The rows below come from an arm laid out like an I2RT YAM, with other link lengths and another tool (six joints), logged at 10 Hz.
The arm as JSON. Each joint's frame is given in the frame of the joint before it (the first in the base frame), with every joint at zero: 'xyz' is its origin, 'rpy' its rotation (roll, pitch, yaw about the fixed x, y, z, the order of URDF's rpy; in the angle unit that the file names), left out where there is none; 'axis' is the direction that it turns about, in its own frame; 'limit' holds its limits. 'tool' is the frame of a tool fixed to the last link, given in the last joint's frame.
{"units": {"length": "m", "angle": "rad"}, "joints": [
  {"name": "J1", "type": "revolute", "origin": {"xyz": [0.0, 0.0, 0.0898]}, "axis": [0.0, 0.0, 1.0], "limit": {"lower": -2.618, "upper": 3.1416}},
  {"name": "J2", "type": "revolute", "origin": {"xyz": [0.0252, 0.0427, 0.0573]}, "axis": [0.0, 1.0, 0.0], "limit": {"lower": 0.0, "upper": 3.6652}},
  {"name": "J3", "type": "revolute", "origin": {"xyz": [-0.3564, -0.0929, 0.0]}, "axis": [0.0, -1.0, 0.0], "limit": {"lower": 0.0, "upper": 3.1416}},
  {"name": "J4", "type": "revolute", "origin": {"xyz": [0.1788, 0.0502, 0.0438]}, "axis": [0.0, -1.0, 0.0], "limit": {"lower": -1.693, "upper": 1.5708}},
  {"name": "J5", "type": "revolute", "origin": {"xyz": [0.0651, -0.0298, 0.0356]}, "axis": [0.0, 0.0, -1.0], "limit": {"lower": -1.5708, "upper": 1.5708}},
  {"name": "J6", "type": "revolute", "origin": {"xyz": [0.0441, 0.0, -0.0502]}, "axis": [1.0, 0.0, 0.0], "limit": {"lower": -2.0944, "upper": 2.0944}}
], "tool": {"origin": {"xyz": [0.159, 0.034, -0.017], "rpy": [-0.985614, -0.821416, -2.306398]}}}
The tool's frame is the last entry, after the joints.
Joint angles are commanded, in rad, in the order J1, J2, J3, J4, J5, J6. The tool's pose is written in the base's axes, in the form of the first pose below.
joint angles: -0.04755, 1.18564, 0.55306, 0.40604, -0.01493, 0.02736
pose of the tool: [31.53 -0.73 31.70 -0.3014 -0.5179 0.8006 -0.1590 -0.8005 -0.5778]
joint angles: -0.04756, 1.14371, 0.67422, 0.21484, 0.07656, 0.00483
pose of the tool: [30.95 -2.61 33.12 -0.3170 -0.4576 0.8307 -0.2434 -0.8073 -0.5376]
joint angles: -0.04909, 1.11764, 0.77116, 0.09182, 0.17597, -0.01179
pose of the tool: [30.45 -4.71 34.88 -0.3534 -0.3918 0.8495 -0.3209 -0.8022 -0.5035]
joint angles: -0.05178, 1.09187, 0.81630, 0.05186, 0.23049, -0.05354
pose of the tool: [29.85 -5.96 36.44 -0.3869 -0.3288 0.8615 -0.3484 -0.8129 -0.4667]
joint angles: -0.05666, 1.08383, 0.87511, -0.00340, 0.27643, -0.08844
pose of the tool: [29.49 -7.09 37.74 -0.4001 -0.2748 0.8743 -0.3828 -0.8167 -0.4319]
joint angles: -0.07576, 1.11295, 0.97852, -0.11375, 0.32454, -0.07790
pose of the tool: [29.64 -8.64 38.73 -0.3890 -0.2487 0.8870 -0.4516 -0.7878 -0.4189]
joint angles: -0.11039, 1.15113, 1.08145, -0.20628, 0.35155, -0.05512
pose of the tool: [29.99 -10.24 39.88 -0.3883 -0.2368 0.8906 -0.5105 -0.7493 -0.4218]
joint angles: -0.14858, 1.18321, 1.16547, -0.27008, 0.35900, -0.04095
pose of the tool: [30.28 -11.61 41.03 -0.3948 -0.2279 0.8901 -0.5488 -0.7185 -0.4274]
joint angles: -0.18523, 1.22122, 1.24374, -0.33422, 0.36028, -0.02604
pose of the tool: [30.66 -12.87 41.70 -0.3899 -0.2255 0.8928 -0.5853 -0.6878 -0.4293]
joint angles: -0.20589, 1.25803, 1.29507, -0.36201, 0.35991, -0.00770
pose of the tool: [31.42 -13.68 42.11 -0.3926 -0.2310 0.8902 -0.6042 -0.6650 -0.4391]
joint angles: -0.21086, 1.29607, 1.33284, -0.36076, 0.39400, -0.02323
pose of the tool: [32.32 -14.77 42.52 -0.3909 -0.1976 0.8990 -0.6299 -0.6547 -0.4178]
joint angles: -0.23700, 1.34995, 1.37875, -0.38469, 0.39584, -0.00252
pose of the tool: [33.43 -15.97 42.15 -0.3803 -0.2045 0.9020 -0.6599 -0.6233 -0.4195]
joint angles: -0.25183, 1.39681, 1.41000, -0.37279, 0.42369, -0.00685
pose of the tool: [34.53 -17.39 42.15 -0.3802 -0.1788 0.9075 -0.6877 -0.6015 -0.4066]
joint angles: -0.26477, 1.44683, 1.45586, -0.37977, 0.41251, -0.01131
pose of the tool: [35.99 -18.07 42.05 -0.3690 -0.1816 0.9115 -0.6933 -0.5994 -0.4001]
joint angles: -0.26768, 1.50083, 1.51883, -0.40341, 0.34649, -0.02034
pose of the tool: [38.16 -17.43 41.91 -0.3447 -0.2225 0.9120 -0.6606 -0.6327 -0.4040]
